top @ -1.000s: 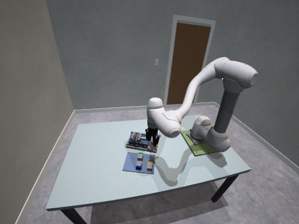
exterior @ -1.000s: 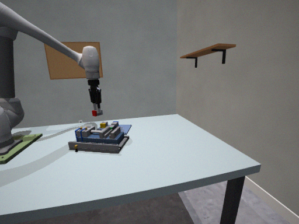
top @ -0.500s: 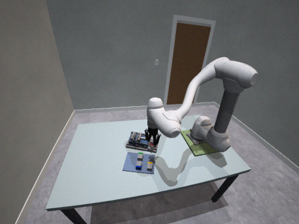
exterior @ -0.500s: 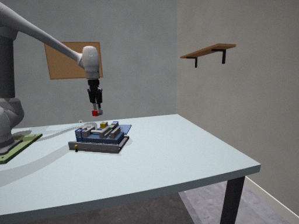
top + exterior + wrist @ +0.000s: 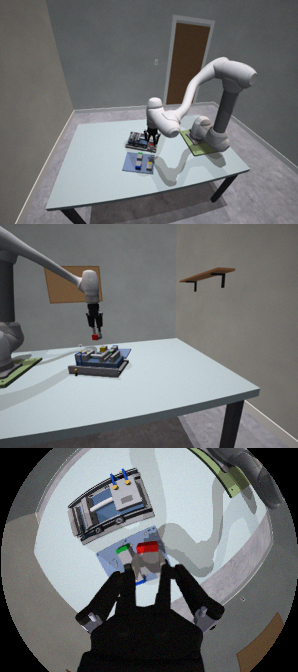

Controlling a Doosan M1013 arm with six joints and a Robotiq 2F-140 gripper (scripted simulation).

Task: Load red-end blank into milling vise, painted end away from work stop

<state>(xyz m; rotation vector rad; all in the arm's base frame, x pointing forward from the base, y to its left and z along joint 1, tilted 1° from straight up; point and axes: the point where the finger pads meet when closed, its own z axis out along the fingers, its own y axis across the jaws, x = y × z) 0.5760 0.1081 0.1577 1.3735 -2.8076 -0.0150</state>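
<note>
Right now my hand is 1 cm short of the milling vise, 20 cm to the left of it and 15 cm above it. Round my hand: green-ended blank: 8 cm ahead, 3 cm to the right, 16 cm below; then yellow-ended blank: 3 cm ahead, 8 cm to the left, 16 cm below; then red-ended blank: 3 cm below.
</note>
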